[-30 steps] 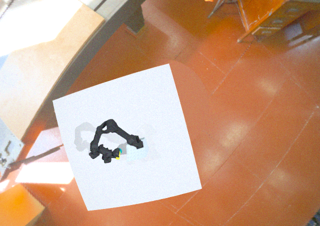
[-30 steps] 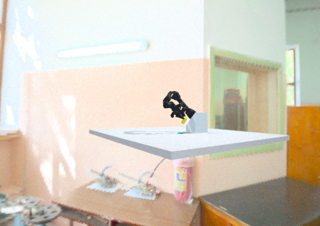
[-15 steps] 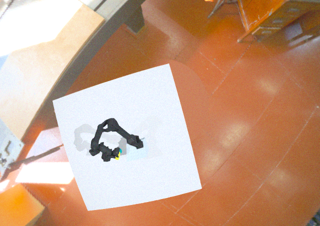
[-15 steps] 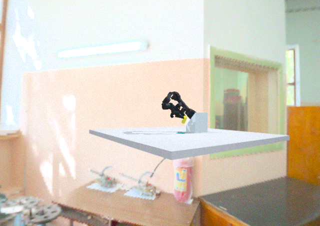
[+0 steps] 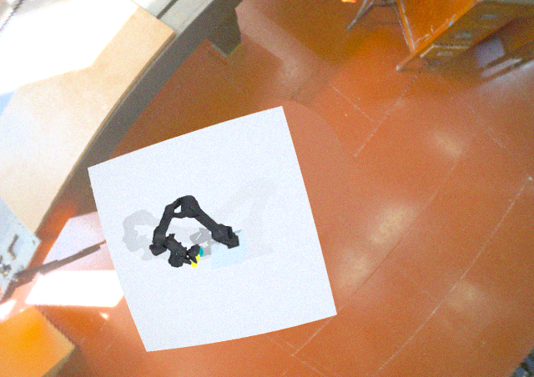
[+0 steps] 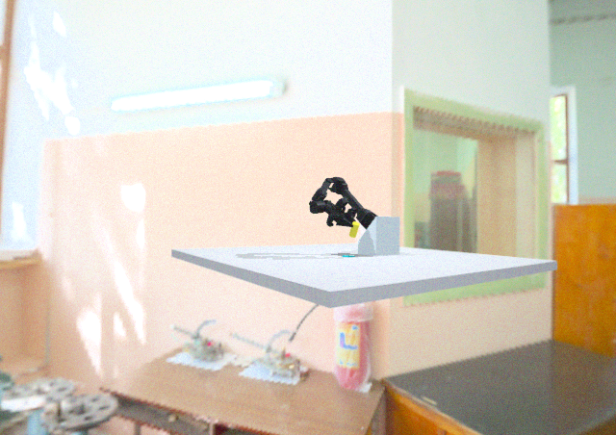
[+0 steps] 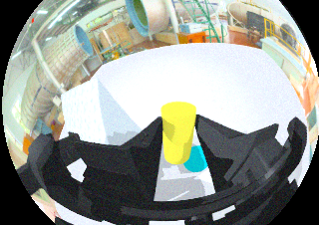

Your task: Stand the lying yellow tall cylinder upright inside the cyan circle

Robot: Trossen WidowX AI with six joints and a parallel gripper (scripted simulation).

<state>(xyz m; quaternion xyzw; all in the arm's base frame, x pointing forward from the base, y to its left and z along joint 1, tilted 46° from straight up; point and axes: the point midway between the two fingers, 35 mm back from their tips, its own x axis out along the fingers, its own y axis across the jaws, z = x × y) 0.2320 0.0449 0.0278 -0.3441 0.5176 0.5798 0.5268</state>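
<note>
The cyan circle is 140 mm below my gripper tip, 20 mm to the right of it and 20 mm ahead of it. Round my gripper tip: yellow tall cylinder: 20 mm below, 10 mm to the right.
</note>
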